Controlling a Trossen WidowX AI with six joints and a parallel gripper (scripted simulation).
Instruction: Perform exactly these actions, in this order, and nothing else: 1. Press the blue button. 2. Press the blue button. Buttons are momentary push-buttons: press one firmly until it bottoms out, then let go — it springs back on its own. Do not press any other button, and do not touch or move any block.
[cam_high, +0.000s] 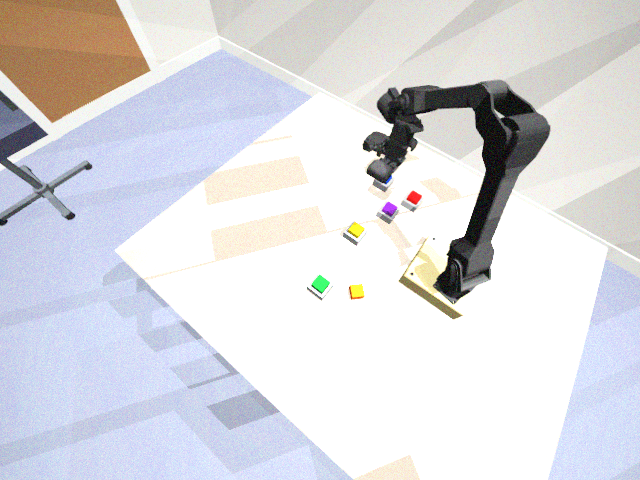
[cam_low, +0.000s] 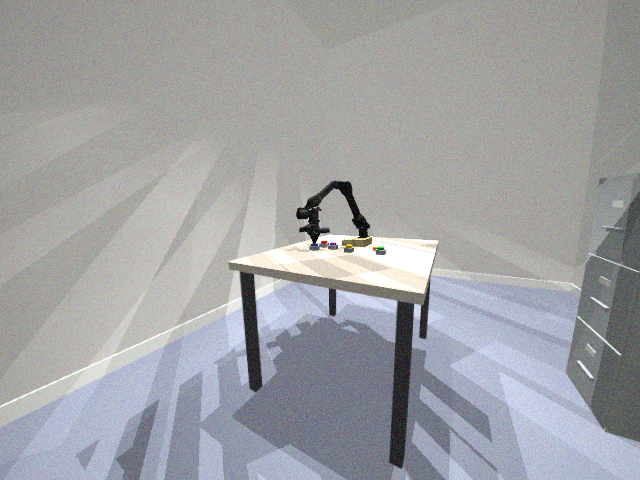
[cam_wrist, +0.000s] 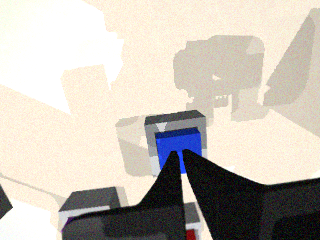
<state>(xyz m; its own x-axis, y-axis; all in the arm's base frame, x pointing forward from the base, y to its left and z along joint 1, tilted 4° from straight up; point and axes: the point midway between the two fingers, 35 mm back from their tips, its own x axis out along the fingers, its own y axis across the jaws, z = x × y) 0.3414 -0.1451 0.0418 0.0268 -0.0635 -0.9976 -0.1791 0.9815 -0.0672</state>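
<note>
The blue button lies 1 cm below my gripper tip. Round my gripper tip: red button 11 cm behind, 1 cm to the right; then yellow button 7 cm behind, 20 cm to the left; then magenta button 9 cm behind, 8 cm to the left.
</note>
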